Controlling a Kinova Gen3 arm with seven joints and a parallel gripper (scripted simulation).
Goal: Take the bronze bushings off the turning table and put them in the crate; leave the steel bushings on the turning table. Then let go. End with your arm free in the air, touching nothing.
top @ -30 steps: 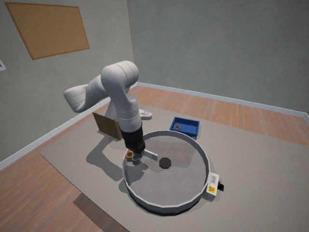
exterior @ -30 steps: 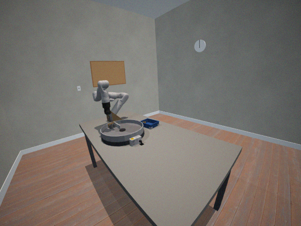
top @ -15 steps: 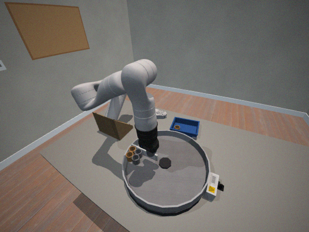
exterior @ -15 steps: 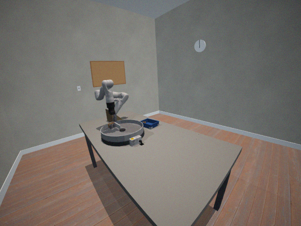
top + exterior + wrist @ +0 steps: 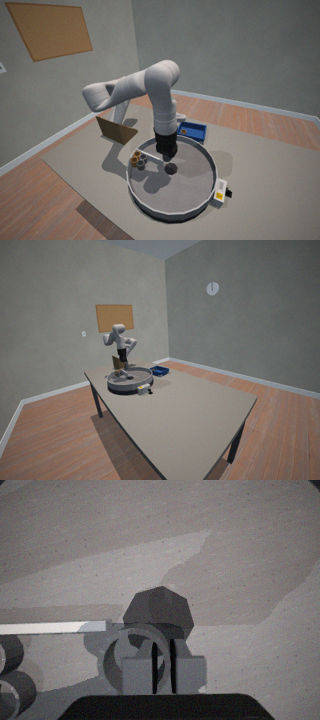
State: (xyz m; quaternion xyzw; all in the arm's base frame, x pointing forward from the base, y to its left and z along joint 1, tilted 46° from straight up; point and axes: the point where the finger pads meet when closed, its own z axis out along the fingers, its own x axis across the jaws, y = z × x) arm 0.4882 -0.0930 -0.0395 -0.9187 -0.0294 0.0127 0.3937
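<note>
My gripper is now 13 cm above the round grey turning table and 2 cm to the right of it. The rest, counted from my hand: blue crate (36 cm to the left, 16 cm below, 3 cm behind).
</note>
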